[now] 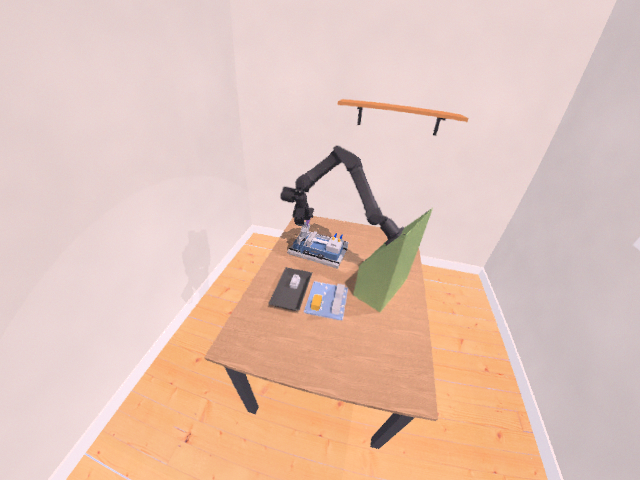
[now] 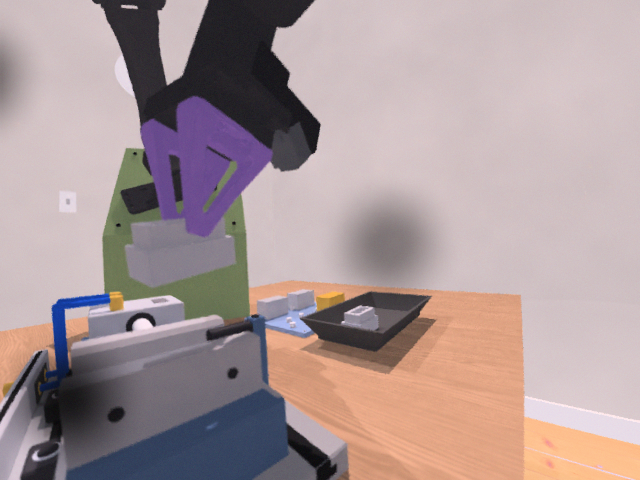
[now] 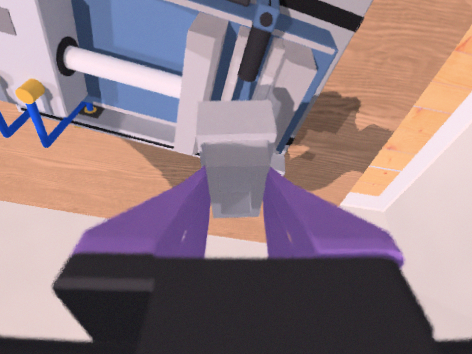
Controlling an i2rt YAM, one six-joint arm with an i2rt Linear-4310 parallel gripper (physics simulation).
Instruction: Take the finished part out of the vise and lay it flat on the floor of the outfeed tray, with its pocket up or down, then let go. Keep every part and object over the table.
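Places are measured from the arm's base along level axes (x right, y ahead, z up), in centimetres.
Pixels of known places: gripper, fingertip midpoint: (image 1: 305, 225) (image 2: 185, 234) (image 3: 236, 176); arm's base, origin of the base link: (image 1: 396, 236).
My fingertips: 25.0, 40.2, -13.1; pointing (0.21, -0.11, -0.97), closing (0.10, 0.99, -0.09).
For each thing: its top centre in the pictures, then the offset to it from my fingertips, as dx, dy, dz.
- light grey stepped block, middle of its top: (image 3: 230, 202) (image 2: 182, 212) (image 1: 305, 223) +0.1, -0.1, +1.6
- grey vise, middle of its top: (image 3: 137, 99) (image 2: 141, 317) (image 1: 319, 237) -0.7, -7.7, -6.7
- small pale part with its pocket up, middle of its top: (image 2: 359, 310) (image 1: 295, 278) -27.8, +3.1, -12.0
- light blue plate, middle of its top: (image 2: 304, 313) (image 1: 327, 299) -36.3, -12.3, -15.8
- yellow block, middle of its top: (image 2: 330, 294) (image 1: 316, 299) -39.9, -7.4, -12.3
The finished part, a light grey stepped block (image 1: 305, 228) (image 2: 180, 260) (image 3: 236, 122), hangs clear above the vise. My gripper (image 1: 307, 222) (image 2: 185, 225) (image 3: 236, 176) is shut on its narrower upper step with purple fingers; the wider step faces down. Whether it has a pocket I cannot tell. The blue and grey vise (image 1: 315, 252) (image 2: 170, 379) (image 3: 202, 70) stands below, its jaws apart. The black outfeed tray (image 1: 283, 299) (image 2: 351, 338) lies apart from the vise. A small pale part with its pocket up (image 1: 294, 280) (image 2: 360, 316) sits in the tray near one end.
A light blue plate (image 1: 326, 312) beside the tray holds grey blocks (image 1: 336, 305) (image 2: 271, 307) and a yellow block (image 1: 316, 302) (image 2: 330, 300). Blue hoses (image 2: 60, 330) (image 3: 41, 130) rise beside the vise. A tall green stand (image 1: 379, 279) (image 2: 116, 263) is at the arm's base.
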